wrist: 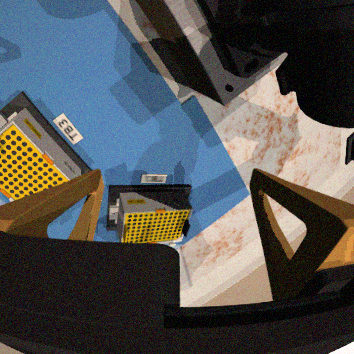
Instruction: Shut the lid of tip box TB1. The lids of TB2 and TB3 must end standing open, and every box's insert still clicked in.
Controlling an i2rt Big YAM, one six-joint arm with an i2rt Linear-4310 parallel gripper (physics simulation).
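Places are measured from the arm's base along level axes (x ahead, y left, z up), in metres.
Where they show: gripper, fingertip midpoint: (176, 176); arm's base at its link origin: (243, 12).
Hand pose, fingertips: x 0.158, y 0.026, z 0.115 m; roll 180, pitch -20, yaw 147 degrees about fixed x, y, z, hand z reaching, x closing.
Each offset is from my fingertips to the top centre of the thing. "spot": to the spot under its first point. Level surfaces: height alone.
The box taken as TB1 {dx +0.102, dy +0.186, dz -0.127 m} (156, 226) stands between my fingers' lines, below them, its yellow insert seated level in the grey body. Its small label {spot: dx +0.052, dy +0.142, dz -0.200 m} (154, 178) is too foreshortened to read clearly. A faint clear edge shows past its near side; the lid is mostly hidden by the gripper body. TB3 {dx +0.157, dy -0.030, dz -0.127 m} (31, 167) is at the left edge, partly cut off and partly behind the left finger, its yellow insert in place; its lid cannot be made out. My gripper (176, 176) is wide open and empty, above the boxes. TB2 does not show in this view.
The boxes stand on a blue mat {dz -0.202 m} (65, 55). The TB3 label {spot: dx +0.089, dy -0.022, dz -0.200 m} (68, 128) lies beside its box. A speckled stone-like surface {dz -0.205 m} (260, 125) lies beyond the mat at the right. Dark robot parts (320, 60) fill the upper right, and shadows fall across the mat.
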